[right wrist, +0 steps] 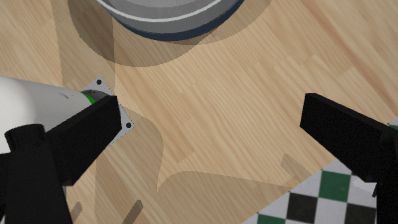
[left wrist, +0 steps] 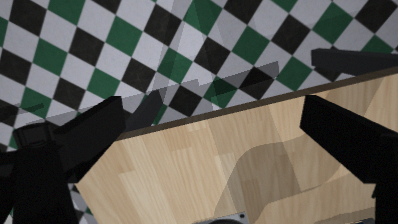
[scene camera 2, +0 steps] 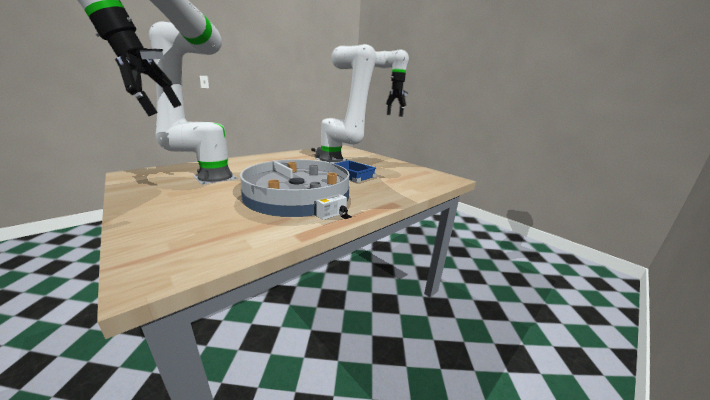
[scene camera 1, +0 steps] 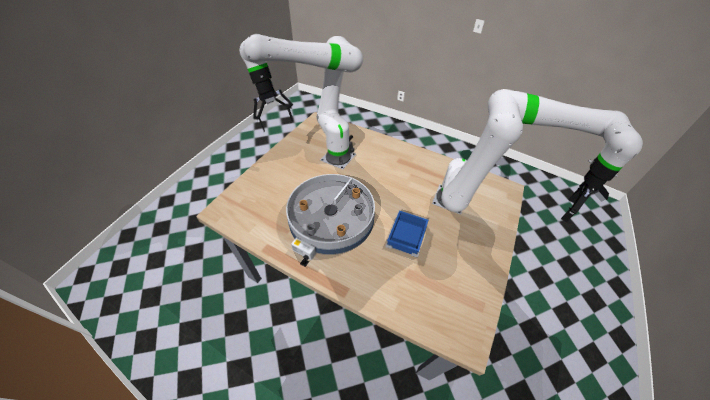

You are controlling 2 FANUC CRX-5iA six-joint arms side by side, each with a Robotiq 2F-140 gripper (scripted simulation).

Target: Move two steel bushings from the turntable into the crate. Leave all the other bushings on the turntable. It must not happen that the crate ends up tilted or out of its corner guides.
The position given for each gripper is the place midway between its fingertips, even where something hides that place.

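A turntable (scene camera 1: 320, 196) (scene camera 2: 301, 179) is part of the robot's scene, and so is a blue crate (scene camera 1: 408, 231), which is out of frame in the right wrist view. The left gripper (scene camera 1: 567, 210) (left wrist: 212, 112) is visible, as is the right gripper (scene camera 2: 166, 110) (right wrist: 210, 111).
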